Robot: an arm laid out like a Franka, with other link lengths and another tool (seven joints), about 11 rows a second.
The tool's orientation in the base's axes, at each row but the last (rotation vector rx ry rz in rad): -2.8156 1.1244 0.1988; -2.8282 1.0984 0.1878; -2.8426 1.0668 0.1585; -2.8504 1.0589 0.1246; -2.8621 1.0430 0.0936; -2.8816 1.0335 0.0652; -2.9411 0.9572 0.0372
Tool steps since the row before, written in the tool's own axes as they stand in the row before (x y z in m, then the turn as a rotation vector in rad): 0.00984 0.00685 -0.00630 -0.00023 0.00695 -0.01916; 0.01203 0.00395 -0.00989 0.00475 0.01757 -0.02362; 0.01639 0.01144 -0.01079 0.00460 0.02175 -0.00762; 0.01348 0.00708 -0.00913 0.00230 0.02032 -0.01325; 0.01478 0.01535 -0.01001 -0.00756 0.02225 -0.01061; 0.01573 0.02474 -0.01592 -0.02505 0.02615 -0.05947; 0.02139 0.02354 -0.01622 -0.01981 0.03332 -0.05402
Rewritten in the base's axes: 0.00286 -0.01251 0.00432 -0.00338 -0.00761 0.01860; 0.00690 -0.01227 0.00774 -0.00658 -0.01934 0.02172; 0.00539 -0.02063 0.00784 -0.01043 -0.02028 0.00567; 0.00593 -0.01515 0.00711 -0.01100 -0.01839 0.01160; 0.00166 -0.02222 0.00759 -0.01984 -0.01328 0.00973; -0.00339 -0.03040 0.01331 -0.03517 -0.00957 0.05932; 0.00356 -0.03244 0.01448 -0.03520 -0.01815 0.05340
